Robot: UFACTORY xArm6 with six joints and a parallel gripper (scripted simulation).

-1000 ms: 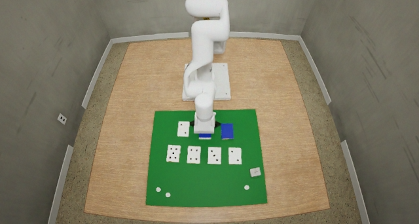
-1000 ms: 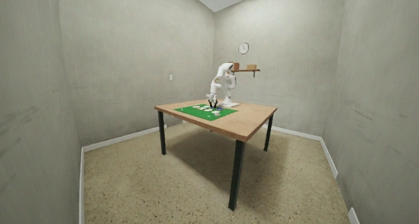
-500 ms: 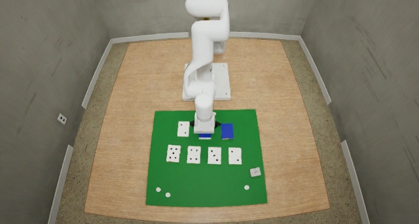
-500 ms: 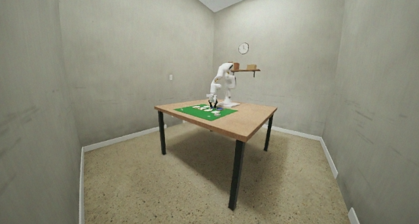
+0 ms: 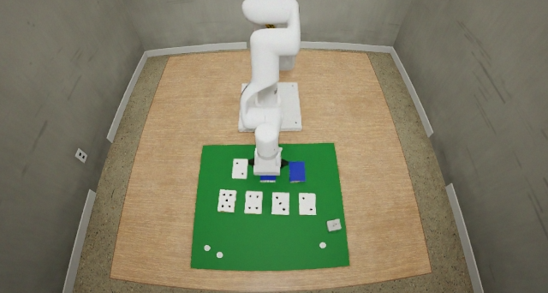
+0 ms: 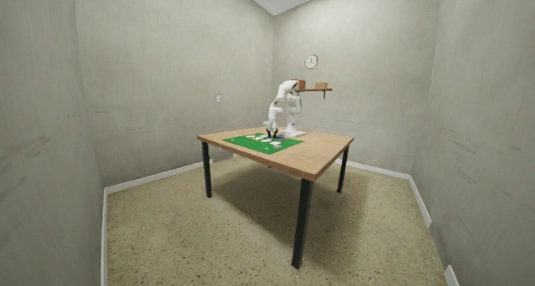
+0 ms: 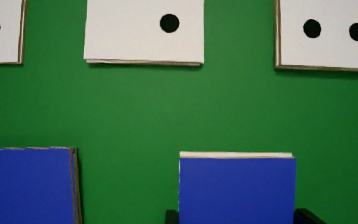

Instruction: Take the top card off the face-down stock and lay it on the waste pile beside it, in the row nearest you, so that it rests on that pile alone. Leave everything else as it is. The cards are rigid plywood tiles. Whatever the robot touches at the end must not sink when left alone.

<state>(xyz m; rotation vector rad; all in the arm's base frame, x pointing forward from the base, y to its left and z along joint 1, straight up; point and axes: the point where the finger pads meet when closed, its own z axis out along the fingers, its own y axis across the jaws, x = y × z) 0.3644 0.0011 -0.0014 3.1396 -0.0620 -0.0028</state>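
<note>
My gripper is now 140 mm short of the green mat and 40 mm above it.
</note>
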